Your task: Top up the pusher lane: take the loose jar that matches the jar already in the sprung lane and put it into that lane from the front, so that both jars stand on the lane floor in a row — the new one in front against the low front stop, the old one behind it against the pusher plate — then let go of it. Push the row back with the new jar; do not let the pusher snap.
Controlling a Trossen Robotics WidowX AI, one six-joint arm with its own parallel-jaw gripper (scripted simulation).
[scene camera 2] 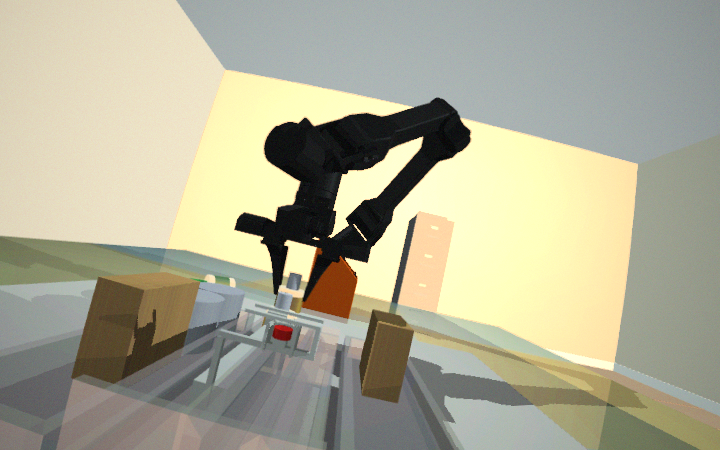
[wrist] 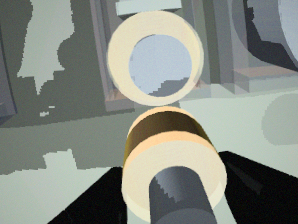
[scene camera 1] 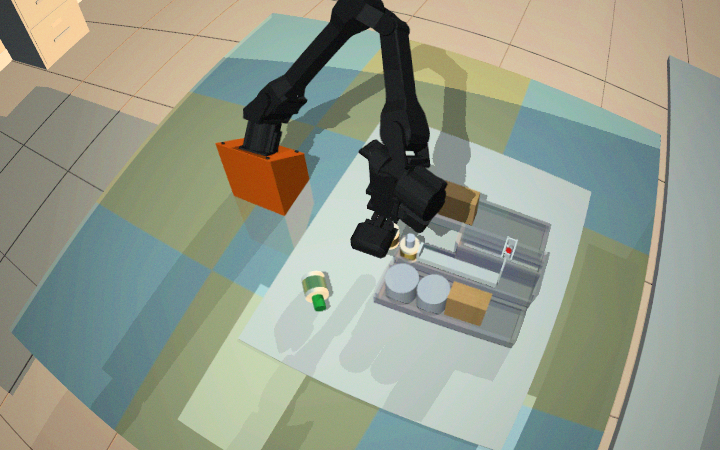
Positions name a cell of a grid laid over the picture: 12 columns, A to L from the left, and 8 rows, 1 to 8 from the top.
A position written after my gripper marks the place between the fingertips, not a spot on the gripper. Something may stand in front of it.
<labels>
my gripper: scene camera 2 E6; wrist G7; scene camera 1 G5
</labels>
